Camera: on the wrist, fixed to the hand. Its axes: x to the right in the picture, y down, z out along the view.
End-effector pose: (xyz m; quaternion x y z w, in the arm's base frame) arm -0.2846 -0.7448 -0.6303 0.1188 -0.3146 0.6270 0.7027
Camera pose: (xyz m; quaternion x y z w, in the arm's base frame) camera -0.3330 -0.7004 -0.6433 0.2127 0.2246 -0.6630 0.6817
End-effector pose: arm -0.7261 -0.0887 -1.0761 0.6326 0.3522 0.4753 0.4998
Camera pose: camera -0.7394 -0.0719 -1.0127 -0.4121 0.7111 -0.3837 0.4212
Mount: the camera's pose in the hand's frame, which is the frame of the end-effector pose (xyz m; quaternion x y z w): 0.0273 0.0575 -0.0208 0.0007 0.1602 -0.9869 0.0179
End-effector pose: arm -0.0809 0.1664 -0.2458 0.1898 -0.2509 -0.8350 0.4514
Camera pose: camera -0.0459 0.1112 -0.2310 -0.3851 -0.2546 0.4299 0.7760
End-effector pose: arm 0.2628 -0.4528 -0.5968 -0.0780 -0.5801 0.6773 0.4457
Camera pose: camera 0.2301 -0.4149 -0.6413 0.4629 -0.0155 -0.4398 0.7694
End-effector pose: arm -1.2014 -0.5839 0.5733 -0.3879 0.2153 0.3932 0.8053
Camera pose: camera -1.2320 -0.5653 0.5167 -0.2819 -0.2497 -0.8501 0.3683
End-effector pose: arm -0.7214 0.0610 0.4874 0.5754 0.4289 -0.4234 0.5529
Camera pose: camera -0.6584 0.0813 0.4775 0.3448 -0.6638 0.4614 0.4771
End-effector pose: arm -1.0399 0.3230 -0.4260 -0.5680 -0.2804 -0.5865 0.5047
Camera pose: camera -0.9913 0.2776 -0.4182 -0.3609 0.4852 0.5994 0.5245
